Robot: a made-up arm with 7 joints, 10 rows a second.
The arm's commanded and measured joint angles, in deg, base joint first. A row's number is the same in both.
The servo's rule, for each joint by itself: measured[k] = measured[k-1] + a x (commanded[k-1-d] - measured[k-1]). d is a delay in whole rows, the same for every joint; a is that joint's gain. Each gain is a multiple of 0.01, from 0.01 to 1. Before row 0 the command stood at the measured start. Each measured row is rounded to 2 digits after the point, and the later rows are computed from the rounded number. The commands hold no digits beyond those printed.
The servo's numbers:
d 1
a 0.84 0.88 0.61 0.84 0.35 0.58 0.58
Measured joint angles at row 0:
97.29, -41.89, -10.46, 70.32, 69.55, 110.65, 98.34
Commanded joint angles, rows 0 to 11:
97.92, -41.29, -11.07, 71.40, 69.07, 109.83, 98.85
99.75, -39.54, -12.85, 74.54, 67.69, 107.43, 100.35
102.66, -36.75, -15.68, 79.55, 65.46, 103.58, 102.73
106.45, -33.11, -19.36, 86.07, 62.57, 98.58, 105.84
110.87, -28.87, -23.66, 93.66, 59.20, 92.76, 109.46
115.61, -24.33, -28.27, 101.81, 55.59, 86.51, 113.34
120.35, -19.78, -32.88, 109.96, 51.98, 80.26, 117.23
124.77, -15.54, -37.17, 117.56, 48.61, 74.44, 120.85
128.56, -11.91, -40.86, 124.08, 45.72, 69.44, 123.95
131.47, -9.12, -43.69, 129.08, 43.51, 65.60, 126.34
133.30, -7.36, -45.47, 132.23, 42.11, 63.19, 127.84
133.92, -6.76, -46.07, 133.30, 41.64, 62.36, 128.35
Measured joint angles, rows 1 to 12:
97.29, -41.89, -10.46, 70.32, 69.55, 110.65, 98.34
97.82, -41.36, -10.83, 71.23, 69.38, 110.17, 98.64
99.44, -39.76, -12.06, 74.01, 68.79, 108.58, 99.63
102.14, -37.11, -14.27, 78.66, 67.62, 105.68, 101.43
105.76, -33.59, -17.37, 84.88, 65.85, 101.56, 103.99
110.05, -29.44, -21.21, 92.26, 63.52, 96.46, 107.16
114.72, -24.94, -25.52, 100.28, 60.74, 90.69, 110.74
119.45, -20.40, -30.01, 108.41, 57.67, 84.64, 114.50
123.92, -16.12, -34.38, 116.10, 54.50, 78.72, 118.18
127.82, -12.42, -38.33, 122.80, 51.43, 73.34, 121.53
130.89, -9.52, -41.60, 128.08, 48.66, 68.85, 124.32
132.91, -7.62, -43.96, 131.57, 46.37, 65.57, 126.36

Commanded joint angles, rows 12 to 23:
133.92, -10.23, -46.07, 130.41, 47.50, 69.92, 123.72
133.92, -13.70, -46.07, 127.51, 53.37, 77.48, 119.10
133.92, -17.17, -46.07, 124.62, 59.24, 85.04, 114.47
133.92, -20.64, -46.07, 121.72, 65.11, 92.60, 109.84
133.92, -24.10, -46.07, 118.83, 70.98, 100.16, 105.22
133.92, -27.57, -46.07, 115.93, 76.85, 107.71, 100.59
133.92, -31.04, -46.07, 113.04, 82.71, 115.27, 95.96
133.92, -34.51, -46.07, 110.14, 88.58, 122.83, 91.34
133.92, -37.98, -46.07, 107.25, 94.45, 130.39, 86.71
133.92, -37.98, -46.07, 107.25, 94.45, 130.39, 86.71
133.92, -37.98, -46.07, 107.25, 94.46, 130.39, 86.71
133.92, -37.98, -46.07, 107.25, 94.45, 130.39, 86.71
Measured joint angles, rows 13 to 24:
133.76, -6.86, -45.25, 133.02, 44.71, 63.71, 127.51
133.89, -9.83, -45.75, 130.83, 45.69, 67.31, 125.31
133.92, -13.24, -45.95, 128.04, 48.38, 73.21, 121.71
133.92, -16.70, -46.02, 125.17, 52.18, 80.07, 117.51
133.92, -20.17, -46.05, 122.27, 56.71, 87.34, 113.06
133.92, -23.63, -46.06, 119.38, 61.70, 94.78, 108.51
133.92, -27.10, -46.07, 116.48, 67.00, 102.28, 103.92
133.92, -30.57, -46.07, 113.59, 72.50, 109.81, 99.30
133.92, -34.04, -46.07, 110.69, 78.13, 117.36, 94.68
133.92, -37.51, -46.07, 107.80, 83.84, 124.92, 90.06
133.92, -37.92, -46.07, 107.34, 87.55, 128.09, 88.12
133.92, -37.97, -46.07, 107.26, 89.97, 129.42, 87.30

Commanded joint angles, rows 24 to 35:
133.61, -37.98, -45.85, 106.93, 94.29, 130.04, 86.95
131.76, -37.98, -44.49, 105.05, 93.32, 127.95, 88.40
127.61, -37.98, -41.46, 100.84, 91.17, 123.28, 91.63
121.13, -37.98, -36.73, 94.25, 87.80, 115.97, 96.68
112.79, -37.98, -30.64, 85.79, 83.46, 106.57, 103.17
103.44, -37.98, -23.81, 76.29, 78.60, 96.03, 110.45
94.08, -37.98, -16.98, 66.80, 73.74, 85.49, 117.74
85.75, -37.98, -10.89, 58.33, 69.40, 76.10, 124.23
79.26, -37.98, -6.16, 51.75, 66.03, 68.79, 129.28
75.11, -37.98, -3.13, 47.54, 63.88, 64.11, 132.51
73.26, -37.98, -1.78, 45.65, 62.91, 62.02, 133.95
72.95, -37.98, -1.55, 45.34, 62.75, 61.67, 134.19
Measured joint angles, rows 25 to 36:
133.92, -37.98, -46.07, 107.25, 91.54, 129.98, 86.96
133.66, -37.98, -45.94, 106.98, 92.50, 130.01, 86.95
132.06, -37.98, -45.06, 105.36, 92.79, 128.82, 87.79
128.32, -37.98, -42.86, 101.56, 92.22, 125.61, 90.02
122.28, -37.98, -39.12, 95.42, 90.67, 120.02, 93.88
114.31, -37.98, -33.95, 87.33, 88.15, 112.22, 99.27
105.18, -37.98, -27.76, 78.06, 84.81, 102.83, 105.75
95.86, -37.98, -21.18, 68.60, 80.94, 92.77, 112.70
87.37, -37.98, -14.90, 59.97, 76.90, 83.10, 119.39
80.56, -37.98, -9.57, 53.07, 73.10, 74.80, 125.13
75.98, -37.98, -5.64, 48.42, 69.87, 68.60, 129.41
73.70, -37.98, -3.29, 46.09, 67.43, 64.78, 132.04

